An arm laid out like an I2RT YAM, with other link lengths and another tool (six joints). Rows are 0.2 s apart.
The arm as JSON. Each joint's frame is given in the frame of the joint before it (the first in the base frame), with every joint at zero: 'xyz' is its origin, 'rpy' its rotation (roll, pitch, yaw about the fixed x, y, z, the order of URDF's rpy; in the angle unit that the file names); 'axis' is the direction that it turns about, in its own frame. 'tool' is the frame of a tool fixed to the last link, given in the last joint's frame.
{
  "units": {
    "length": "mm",
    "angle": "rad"
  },
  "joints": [
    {
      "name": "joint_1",
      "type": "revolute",
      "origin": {
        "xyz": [
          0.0,
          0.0,
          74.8
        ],
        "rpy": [
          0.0,
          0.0,
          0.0
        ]
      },
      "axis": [
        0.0,
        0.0,
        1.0
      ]
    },
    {
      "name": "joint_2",
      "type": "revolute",
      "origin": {
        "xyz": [
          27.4,
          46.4,
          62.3
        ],
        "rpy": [
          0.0,
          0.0,
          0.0
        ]
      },
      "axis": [
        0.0,
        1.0,
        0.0
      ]
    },
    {
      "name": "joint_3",
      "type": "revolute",
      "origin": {
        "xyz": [
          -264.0,
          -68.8,
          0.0
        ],
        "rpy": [
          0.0,
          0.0,
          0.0
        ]
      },
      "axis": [
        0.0,
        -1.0,
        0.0
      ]
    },
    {
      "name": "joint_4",
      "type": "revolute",
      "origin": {
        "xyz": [
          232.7,
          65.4,
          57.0
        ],
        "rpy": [
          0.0,
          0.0,
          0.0
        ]
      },
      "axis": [
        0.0,
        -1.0,
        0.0
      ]
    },
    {
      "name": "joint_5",
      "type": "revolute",
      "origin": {
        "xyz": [
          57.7,
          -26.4,
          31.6
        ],
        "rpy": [
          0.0,
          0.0,
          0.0
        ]
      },
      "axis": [
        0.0,
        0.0,
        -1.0
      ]
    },
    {
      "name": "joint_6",
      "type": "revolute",
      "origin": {
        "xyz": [
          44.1,
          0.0,
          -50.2
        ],
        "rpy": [
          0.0,
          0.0,
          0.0
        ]
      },
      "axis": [
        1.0,
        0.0,
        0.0
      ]
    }
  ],
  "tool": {
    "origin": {
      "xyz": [
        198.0,
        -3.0,
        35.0
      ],
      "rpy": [
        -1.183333,
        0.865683,
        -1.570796
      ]
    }
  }
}
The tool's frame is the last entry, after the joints.
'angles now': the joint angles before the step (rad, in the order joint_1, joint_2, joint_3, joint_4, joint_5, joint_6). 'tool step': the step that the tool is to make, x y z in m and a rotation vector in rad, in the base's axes. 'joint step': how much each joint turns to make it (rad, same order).
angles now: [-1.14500, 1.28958, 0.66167, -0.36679, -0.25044, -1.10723]
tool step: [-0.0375, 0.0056, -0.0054, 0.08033, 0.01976, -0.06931]
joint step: [-0.14042, -0.03755, 0.00024, -0.13584, -0.04389, -0.05879]
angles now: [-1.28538, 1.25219, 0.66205, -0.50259, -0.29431, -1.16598]
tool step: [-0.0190, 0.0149, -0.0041, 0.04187, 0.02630, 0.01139]
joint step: [-0.07468, -0.03079, -0.00511, -0.09940, -0.02300, -0.08841]
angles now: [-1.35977, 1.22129, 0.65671, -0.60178, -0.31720, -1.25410]
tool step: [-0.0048, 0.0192, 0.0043, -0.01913, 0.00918, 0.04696]
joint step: [-0.01806, -0.09055, -0.03269, -0.06274, -0.01363, -0.06842]
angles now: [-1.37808, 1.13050, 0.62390, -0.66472, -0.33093, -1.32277]
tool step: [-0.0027, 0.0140, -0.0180, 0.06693, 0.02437, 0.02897]
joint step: [-0.00169, 0.05359, -0.01688, -0.01110, -0.00031, -0.03450]
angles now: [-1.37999, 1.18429, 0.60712, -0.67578, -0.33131, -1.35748]
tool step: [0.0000, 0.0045, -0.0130, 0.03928, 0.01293, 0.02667]
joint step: [0.00003, 0.06482, -0.00438, 0.01884, -0.00266, -0.02859]
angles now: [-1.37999, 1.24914, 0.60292, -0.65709, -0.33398, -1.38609]
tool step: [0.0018, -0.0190, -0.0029, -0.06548, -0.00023, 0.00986]
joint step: [-0.00026, 0.02791, -0.01061, 0.09833, 0.00868, -0.01399]
